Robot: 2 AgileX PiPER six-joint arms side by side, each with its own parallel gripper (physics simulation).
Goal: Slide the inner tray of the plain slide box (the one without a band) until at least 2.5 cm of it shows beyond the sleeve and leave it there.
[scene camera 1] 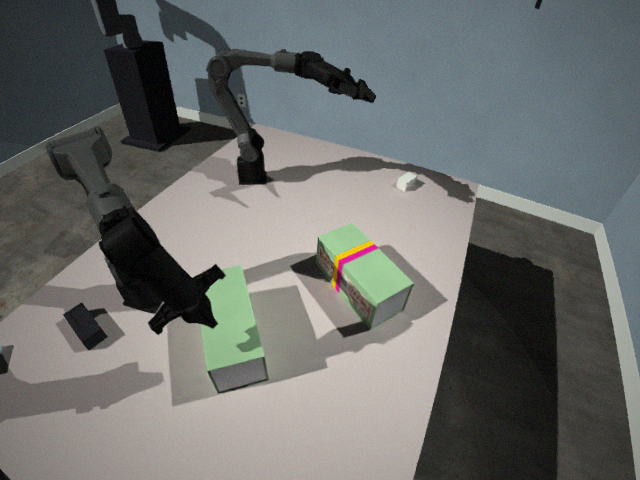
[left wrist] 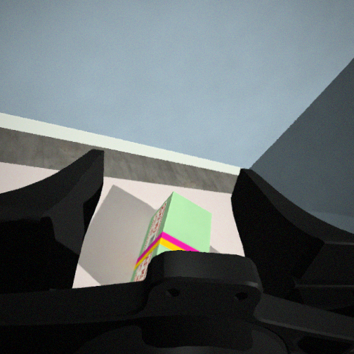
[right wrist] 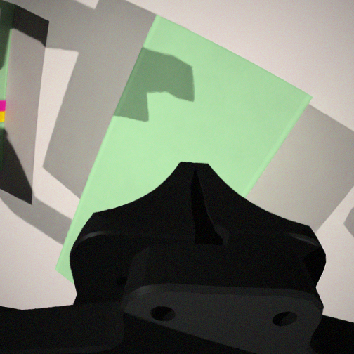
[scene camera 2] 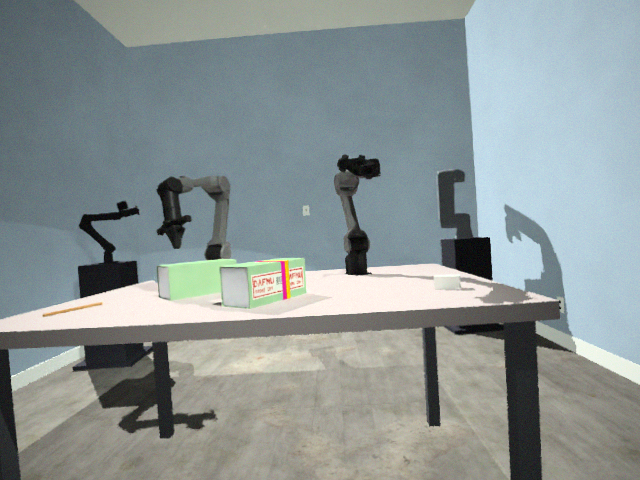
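The plain slide box (scene camera 1: pixel 232 330) (scene camera 2: pixel 196 279) (right wrist: pixel 200 115) is light green and lies on the table. In scene camera 1 its grey near end looks level with the sleeve; its far end is partly hidden there behind my right gripper. My right gripper (scene camera 1: pixel 212 324) (scene camera 2: pixel 177 245) (right wrist: pixel 192 181) is shut, holds nothing, and hangs above this box, pointing down; its shadow falls on the box top. My left gripper (scene camera 1: pixel 371 97) (scene camera 2: pixel 369 169) (left wrist: pixel 171 175) is open and empty, raised high above the table, away from the plain box.
The banded green box (scene camera 1: pixel 382 273) (scene camera 2: pixel 263 284) (left wrist: pixel 192 220), with yellow and pink stripes, lies beside the plain one. A white block (scene camera 1: pixel 406 181) (scene camera 2: pixel 447 282) lies near the table's back edge. A black block (scene camera 1: pixel 85 325) lies left of the plain box. An orange stick (scene camera 2: pixel 72 310) lies on the table.
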